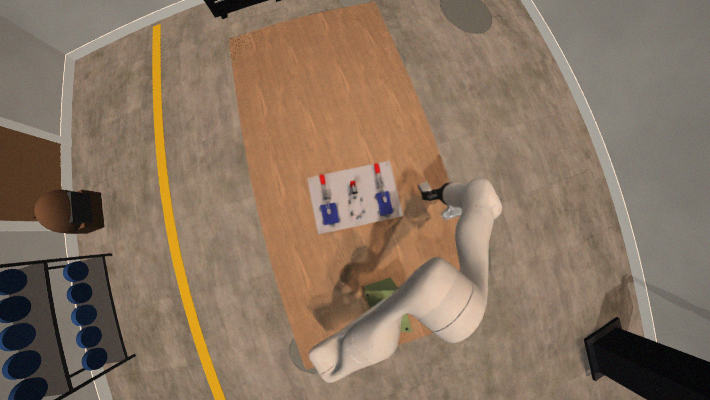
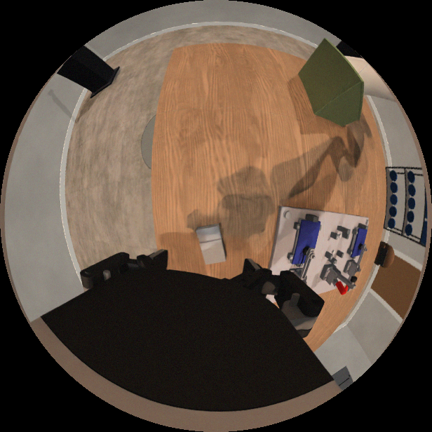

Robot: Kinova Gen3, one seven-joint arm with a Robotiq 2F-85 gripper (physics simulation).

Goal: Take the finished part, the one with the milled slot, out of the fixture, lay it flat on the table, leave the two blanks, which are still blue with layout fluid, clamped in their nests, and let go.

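Places are measured from the arm's base along level axes (x left, y back, z up), in millimetres.
Where they show: gripper, fingertip midpoint: (image 1: 436, 191).
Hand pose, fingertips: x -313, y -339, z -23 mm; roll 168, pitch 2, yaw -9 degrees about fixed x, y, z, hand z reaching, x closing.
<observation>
Each offset is from my fingertips to the top centre of the thing. "pt": to the spot under its first point. Level surfaces: height alone.
The finished part {dx -2, dy -21, dz -98 mm} (image 1: 424, 187) (image 2: 211, 245), a grey block with a slot line across it, lies on the table {dz -118 mm} (image 1: 320, 95) (image 2: 215, 95) beside the fixture plate {pt dx +355, dy -17, dz -103 mm} (image 1: 345, 220) (image 2: 282, 236), apart from it. It looks flat. My gripper (image 1: 428, 194) (image 2: 204, 263) is open above the part, with its fingertips spread wide and nothing between them. One blue blank {dx +186, dy -29, dz -87 mm} (image 1: 384, 204) (image 2: 306, 243) sits in the nest nearer the part. The other blue blank {dx +404, dy -61, dz -82 mm} (image 1: 329, 215) (image 2: 358, 242) sits in the far nest. Clamp arms reach onto both blanks. The middle nest (image 1: 357, 207) holds no part.
Red clamp handles stand along one side of the plate; the middle handle {pt dx +284, dy -126, dz +1 mm} (image 1: 353, 184) (image 2: 342, 287) is among them. A green angular object (image 1: 382, 292) (image 2: 330, 85) stands on the table near the arm's base. The table's long edge runs near the part, on the side away from the plate.
</observation>
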